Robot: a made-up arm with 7 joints. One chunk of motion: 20 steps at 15 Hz.
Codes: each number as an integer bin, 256 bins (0 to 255) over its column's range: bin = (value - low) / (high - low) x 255, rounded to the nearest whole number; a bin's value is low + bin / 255 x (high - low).
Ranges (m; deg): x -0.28..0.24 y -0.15..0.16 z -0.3..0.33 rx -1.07..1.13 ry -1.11..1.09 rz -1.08..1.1
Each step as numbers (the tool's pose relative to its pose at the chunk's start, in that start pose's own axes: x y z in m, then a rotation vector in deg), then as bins.
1 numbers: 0.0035 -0.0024 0.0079 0.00 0.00 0.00
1 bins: 139 121 125 124 129 126
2 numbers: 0.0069 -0.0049 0.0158 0.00 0.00 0.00
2 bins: 141 119 128 124 129 126
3 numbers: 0.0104 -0.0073 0.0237 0.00 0.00 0.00
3 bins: 142 117 131 124 129 126
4 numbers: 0.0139 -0.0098 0.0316 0.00 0.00 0.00
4 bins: 144 115 134 124 129 126
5 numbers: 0.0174 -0.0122 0.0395 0.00 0.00 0.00
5 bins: 146 113 137 124 129 126
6 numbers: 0.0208 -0.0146 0.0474 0.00 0.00 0.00
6 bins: 148 111 141 124 129 126
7 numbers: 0.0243 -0.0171 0.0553 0.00 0.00 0.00
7 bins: 149 109 144 124 129 126
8 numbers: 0.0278 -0.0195 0.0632 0.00 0.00 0.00
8 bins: 151 107 147 124 129 126
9 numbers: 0.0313 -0.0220 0.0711 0.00 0.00 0.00
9 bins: 153 105 150 124 129 126
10 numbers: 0.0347 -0.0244 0.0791 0.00 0.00 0.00
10 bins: 154 103 153 124 129 126
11 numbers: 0.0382 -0.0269 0.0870 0.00 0.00 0.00
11 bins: 156 101 157 124 129 126
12 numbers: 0.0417 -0.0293 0.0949 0.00 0.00 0.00
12 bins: 158 99 160 124 129 126
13 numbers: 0.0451 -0.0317 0.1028 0.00 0.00 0.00
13 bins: 159 97 163 124 129 126
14 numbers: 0.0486 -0.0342 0.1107 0.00 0.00 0.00
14 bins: 161 95 166 124 129 126
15 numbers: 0.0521 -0.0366 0.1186 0.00 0.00 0.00
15 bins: 163 93 169 124 129 126
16 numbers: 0.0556 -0.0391 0.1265 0.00 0.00 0.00
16 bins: 165 91 173 124 129 126
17 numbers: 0.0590 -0.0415 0.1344 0.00 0.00 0.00
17 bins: 166 89 176 124 129 126
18 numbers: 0.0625 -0.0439 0.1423 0.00 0.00 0.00
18 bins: 168 87 179 124 129 126
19 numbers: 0.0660 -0.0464 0.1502 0.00 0.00 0.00
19 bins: 170 85 182 124 129 126
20 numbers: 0.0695 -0.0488 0.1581 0.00 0.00 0.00
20 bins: 171 83 185 124 129 126
